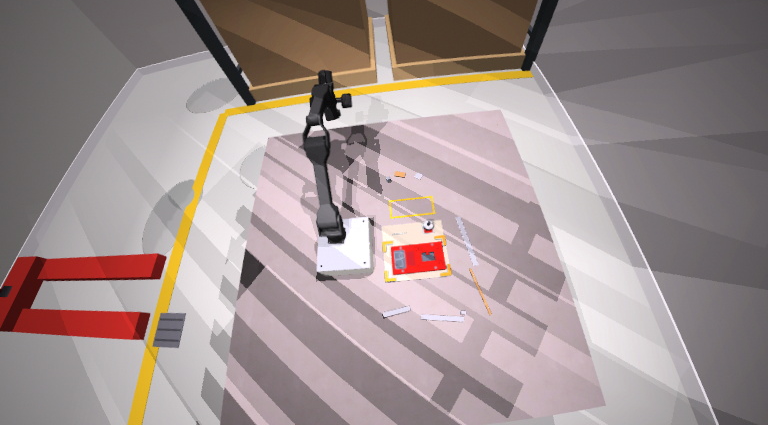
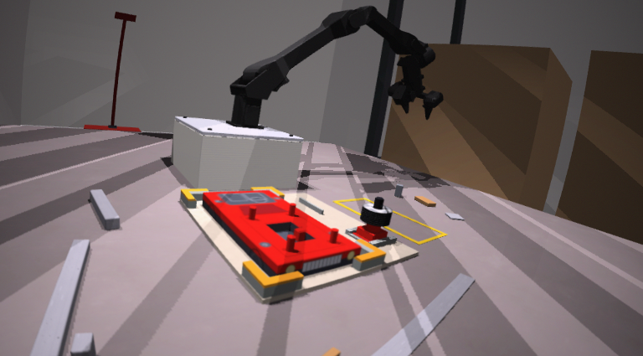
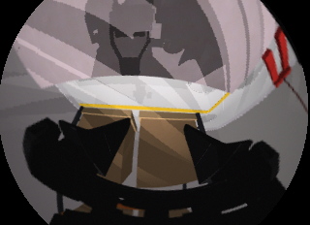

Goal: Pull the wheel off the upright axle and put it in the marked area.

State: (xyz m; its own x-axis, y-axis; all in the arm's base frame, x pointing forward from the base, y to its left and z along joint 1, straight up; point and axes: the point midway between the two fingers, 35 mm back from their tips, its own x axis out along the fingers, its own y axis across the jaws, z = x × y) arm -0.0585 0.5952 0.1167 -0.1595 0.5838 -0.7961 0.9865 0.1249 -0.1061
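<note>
The dark wheel lies 42 cm ahead of my gripper tip, 56 cm to the right of it and 14 cm below it. The rest, counted from my gripper tip: dark upright axle: 42 cm ahead, 56 cm to the right, 15 cm below.
</note>
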